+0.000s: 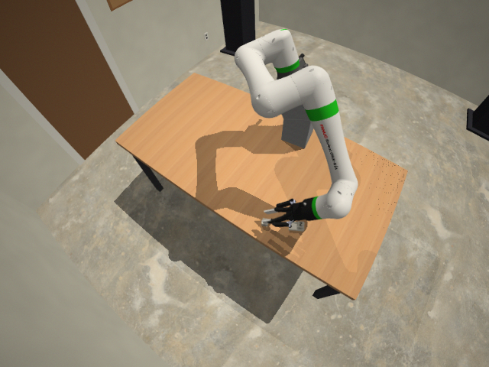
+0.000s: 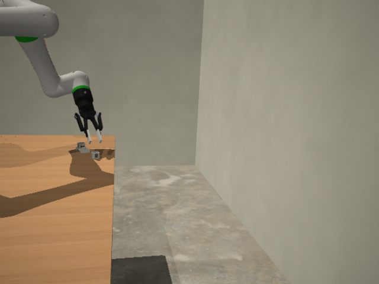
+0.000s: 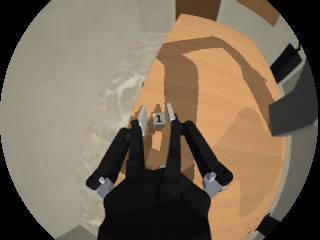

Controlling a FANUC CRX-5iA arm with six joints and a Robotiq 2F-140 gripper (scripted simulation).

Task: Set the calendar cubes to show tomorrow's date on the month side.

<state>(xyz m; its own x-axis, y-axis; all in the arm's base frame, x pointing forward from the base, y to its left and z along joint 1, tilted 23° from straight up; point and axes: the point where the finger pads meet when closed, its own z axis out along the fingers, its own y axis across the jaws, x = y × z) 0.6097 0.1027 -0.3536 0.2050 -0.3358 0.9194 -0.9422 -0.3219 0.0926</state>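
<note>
Right now my hand is 1 cm short of the white date cube, 2 cm to the left of it and 9 cm above it. The rest, counted from my hand: calendar tray (6 cm behind, 13 cm to the left, 10 cm below).
</note>
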